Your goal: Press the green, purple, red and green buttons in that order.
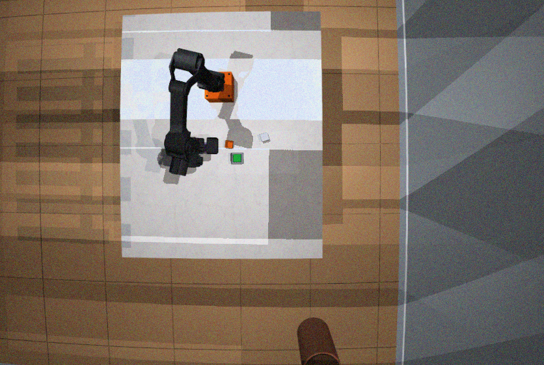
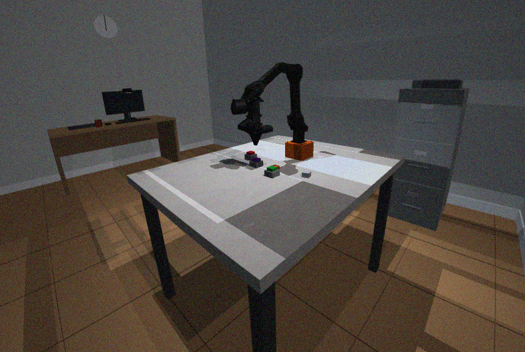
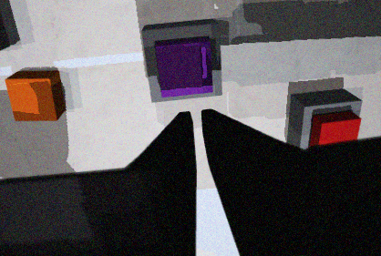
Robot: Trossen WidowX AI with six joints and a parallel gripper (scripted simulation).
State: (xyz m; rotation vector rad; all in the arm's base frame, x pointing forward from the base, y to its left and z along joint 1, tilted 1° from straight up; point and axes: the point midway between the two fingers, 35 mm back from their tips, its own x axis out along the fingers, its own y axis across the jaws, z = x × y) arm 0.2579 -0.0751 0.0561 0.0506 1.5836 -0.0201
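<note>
Now: the red button 110 mm to the right of my gripper tip, 70 mm below it and 70 mm behind it. From my gripper tip the other things lie so: orange block 110 mm to the left, 100 mm below, 10 mm behind; green button 140 mm to the left, 70 mm below, 50 mm ahead; purple button 70 mm below.
</note>
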